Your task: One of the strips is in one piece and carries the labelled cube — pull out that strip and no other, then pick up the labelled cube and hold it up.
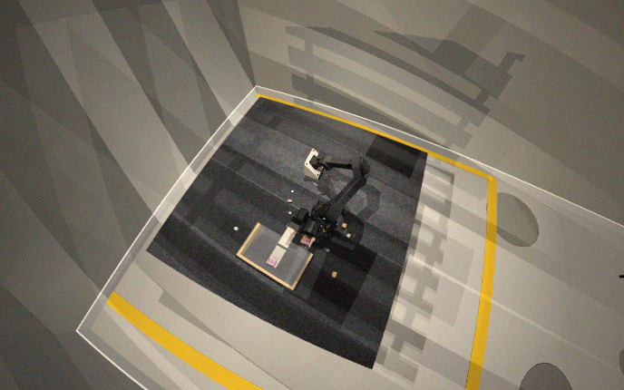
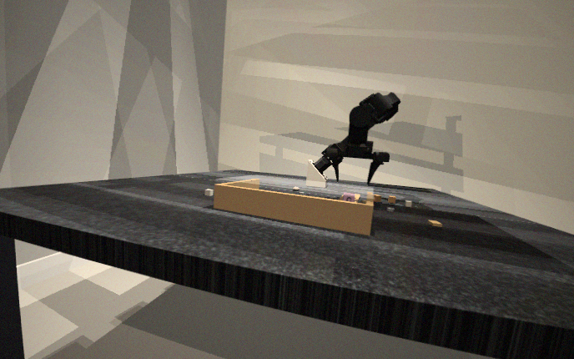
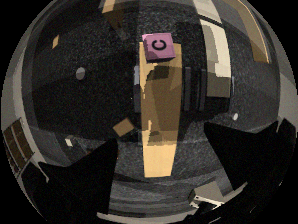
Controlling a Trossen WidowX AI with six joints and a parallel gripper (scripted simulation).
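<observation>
The tan strip is 5 cm below my gripper tip and 2 cm behind it.
</observation>
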